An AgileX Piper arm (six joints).
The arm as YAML. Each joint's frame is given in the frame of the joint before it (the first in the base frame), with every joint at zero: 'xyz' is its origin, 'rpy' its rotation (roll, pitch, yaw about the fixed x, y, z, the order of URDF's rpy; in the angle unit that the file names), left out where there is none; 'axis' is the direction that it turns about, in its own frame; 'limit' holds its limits. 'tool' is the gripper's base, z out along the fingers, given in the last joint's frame.
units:
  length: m
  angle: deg
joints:
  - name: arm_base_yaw
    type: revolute
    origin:
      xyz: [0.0, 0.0, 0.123]
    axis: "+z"
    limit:
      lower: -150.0
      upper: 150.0
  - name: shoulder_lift
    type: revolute
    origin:
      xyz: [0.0, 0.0, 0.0]
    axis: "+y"
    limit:
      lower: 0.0
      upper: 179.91
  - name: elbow
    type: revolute
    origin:
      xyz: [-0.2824, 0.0, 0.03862]
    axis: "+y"
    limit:
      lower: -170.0
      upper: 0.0
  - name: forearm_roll
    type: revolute
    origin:
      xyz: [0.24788, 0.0, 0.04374]
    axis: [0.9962, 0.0, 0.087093]
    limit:
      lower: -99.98
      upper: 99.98
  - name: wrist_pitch
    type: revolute
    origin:
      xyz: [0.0, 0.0, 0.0]
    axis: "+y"
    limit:
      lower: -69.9
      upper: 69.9
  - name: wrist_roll
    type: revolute
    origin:
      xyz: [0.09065, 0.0, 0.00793]
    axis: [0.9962, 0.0, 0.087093]
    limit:
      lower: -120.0
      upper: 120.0
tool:
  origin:
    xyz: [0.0, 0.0, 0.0]
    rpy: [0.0, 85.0, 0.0]
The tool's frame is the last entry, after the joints.
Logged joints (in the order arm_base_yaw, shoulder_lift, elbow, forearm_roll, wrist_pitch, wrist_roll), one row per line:
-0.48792, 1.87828, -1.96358, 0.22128, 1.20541, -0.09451
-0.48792, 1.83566, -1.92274, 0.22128, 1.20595, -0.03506
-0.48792, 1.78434, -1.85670, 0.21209, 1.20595, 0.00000
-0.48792, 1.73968, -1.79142, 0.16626, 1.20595, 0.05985
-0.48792, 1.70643, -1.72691, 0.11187, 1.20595, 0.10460
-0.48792, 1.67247, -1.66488, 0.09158, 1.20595, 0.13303
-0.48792, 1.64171, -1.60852, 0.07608, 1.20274, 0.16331
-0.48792, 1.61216, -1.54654, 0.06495, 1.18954, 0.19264
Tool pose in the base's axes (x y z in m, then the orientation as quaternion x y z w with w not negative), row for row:
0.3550, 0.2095, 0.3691, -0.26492, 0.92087, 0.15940, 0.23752
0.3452, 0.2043, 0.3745, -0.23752, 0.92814, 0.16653, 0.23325
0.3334, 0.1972, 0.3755, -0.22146, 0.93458, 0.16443, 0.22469
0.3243, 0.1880, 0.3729, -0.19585, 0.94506, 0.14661, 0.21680
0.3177, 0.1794, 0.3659, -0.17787, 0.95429, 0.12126, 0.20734
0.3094, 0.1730, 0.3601, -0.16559, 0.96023, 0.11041, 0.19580
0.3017, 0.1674, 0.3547, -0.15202, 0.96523, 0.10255, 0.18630
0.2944, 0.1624, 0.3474, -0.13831, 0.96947, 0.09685, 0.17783
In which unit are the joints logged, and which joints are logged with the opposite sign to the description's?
The joints are logged in radians. Opposite sign: arm_base_yaw.
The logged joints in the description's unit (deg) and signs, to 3 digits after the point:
27.956, 107.618, -112.505, 12.678, 69.065, -5.415
27.956, 105.176, -110.165, 12.678, 69.096, -2.009
27.956, 102.235, -106.381, 12.152, 69.096, 0.000
27.956, 99.676, -102.641, 9.526, 69.096, 3.429
27.956, 97.771, -98.945, 6.410, 69.096, 5.993
27.956, 95.825, -95.391, 5.247, 69.096, 7.622
27.956, 94.063, -92.161, 4.359, 68.912, 9.357
27.956, 92.370, -88.610, 3.721, 68.156, 11.037

